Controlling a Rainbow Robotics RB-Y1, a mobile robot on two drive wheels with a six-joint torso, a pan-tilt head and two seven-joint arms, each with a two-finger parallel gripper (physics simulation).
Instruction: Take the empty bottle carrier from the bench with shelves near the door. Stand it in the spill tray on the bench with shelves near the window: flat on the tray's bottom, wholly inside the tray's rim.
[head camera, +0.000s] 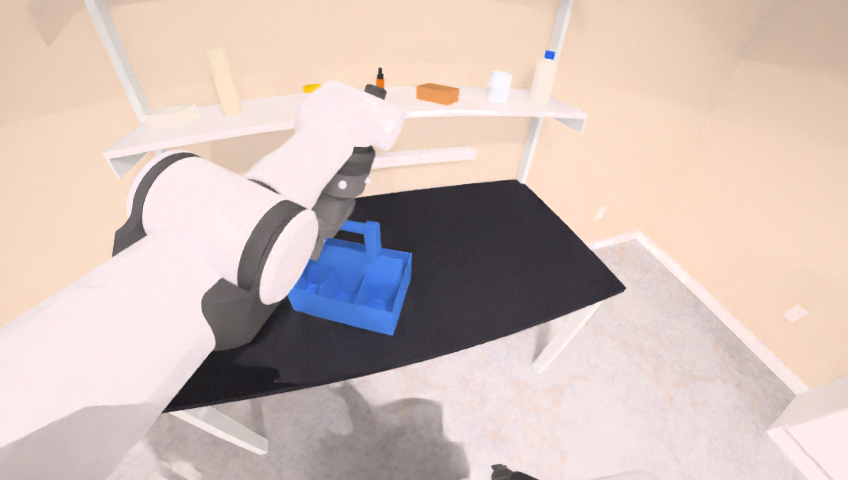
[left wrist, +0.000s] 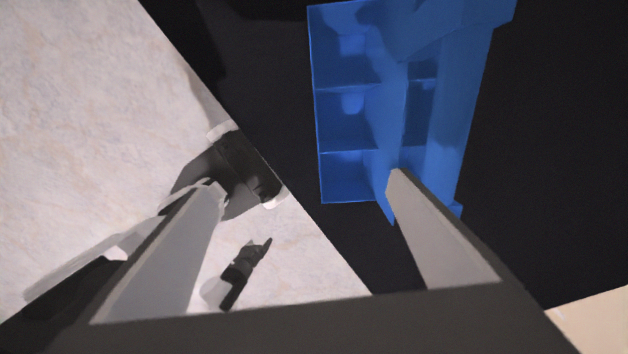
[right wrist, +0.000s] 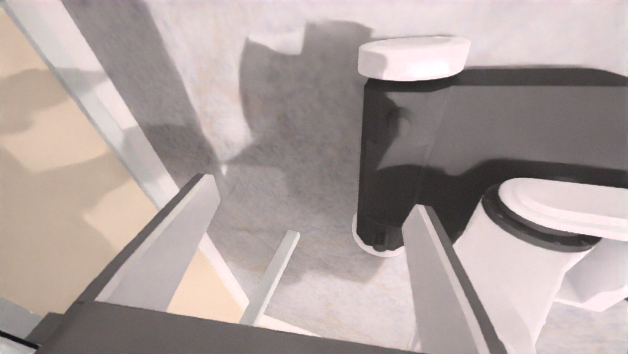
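Observation:
The blue bottle carrier stands upright on the black bench top; its visible compartments are empty. The left arm hides its left part and part of its handle in the head view. My left gripper is open, with nothing between its fingers. It is above the bench at the carrier's left end; in the left wrist view one fingertip overlaps the carrier's end and the other shows over the floor. My right gripper is open and empty, low over the floor in front of the bench. The spill tray does not show.
A white shelf above the bench's back holds a cream cylinder, a dropper bottle, an orange block, a white cup and a blue-capped bottle. A white cabinet is at lower right. My dark base stands on the floor.

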